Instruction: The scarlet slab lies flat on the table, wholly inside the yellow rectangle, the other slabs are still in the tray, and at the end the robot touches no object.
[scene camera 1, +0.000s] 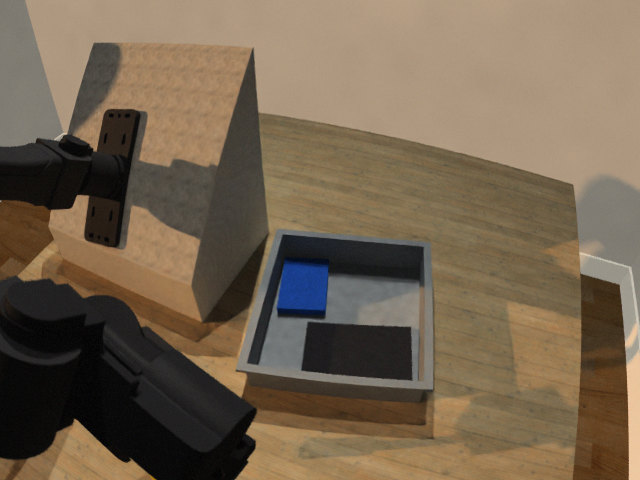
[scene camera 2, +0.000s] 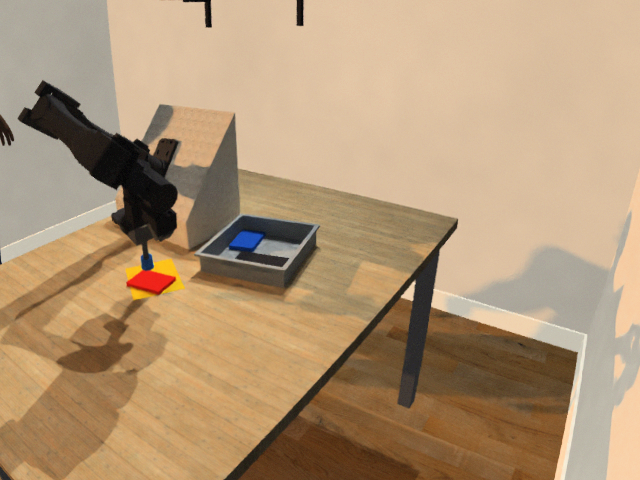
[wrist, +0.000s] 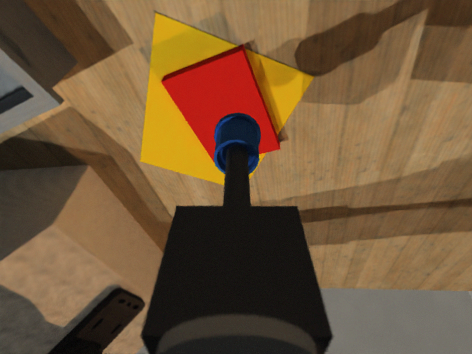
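Where they show: hand, its tool point: (scene camera 2: 147, 266) (wrist: 237, 135); arm's base, origin of its link: (scene camera 1: 112, 176) (scene camera 2: 157, 172).
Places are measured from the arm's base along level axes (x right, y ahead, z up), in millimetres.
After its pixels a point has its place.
Note:
The scarlet slab (scene camera 2: 151, 281) {x 254, y 226, z -148 mm} (wrist: 215, 95) {x 246, y 241, z -148 mm} lies flat over the yellow rectangle (scene camera 2: 169, 267) {x 175, y 203, z -157 mm} (wrist: 162, 135) {x 182, y 204, z -157 mm}. In the wrist view one corner, beside the cup, reaches past the yellow edge onto the wood, and another is at the edge; the slab's near end is partly hidden. My suction cup (scene camera 2: 147, 262) (wrist: 237, 131) is off and empty, a little above the slab and apart from it. The blue slab (scene camera 1: 303, 286) {x -21, y 290, z -144 mm} (scene camera 2: 247, 240) {x -18, y 295, z -144 mm} and the dark slab (scene camera 1: 357, 351) {x 60, y 393, z -144 mm} (scene camera 2: 263, 258) {x 38, y 386, z -144 mm} lie in the grey tray (scene camera 1: 336, 382) {x 132, y 389, z -108 mm} (scene camera 2: 240, 272) {x 126, y 386, z -138 mm}.
A wedge-shaped block (scene camera 1: 170, 103) {x -72, y 81, z 90 mm} (scene camera 2: 214, 198) {x -27, y 184, z -52 mm} stands behind the yellow rectangle, beside the tray. A dark plate (scene camera 1: 111, 136) {x -30, y -11, z 50 mm} (scene camera 2: 166, 149) {x -35, y 6, z 58 mm} (wrist: 100, 325) {x 42, y 16, z -34 mm} is in front of its sloping face. The table's edge (scene camera 2: 336, 374) {x 262, y 698, z -185 mm} runs along the right side.

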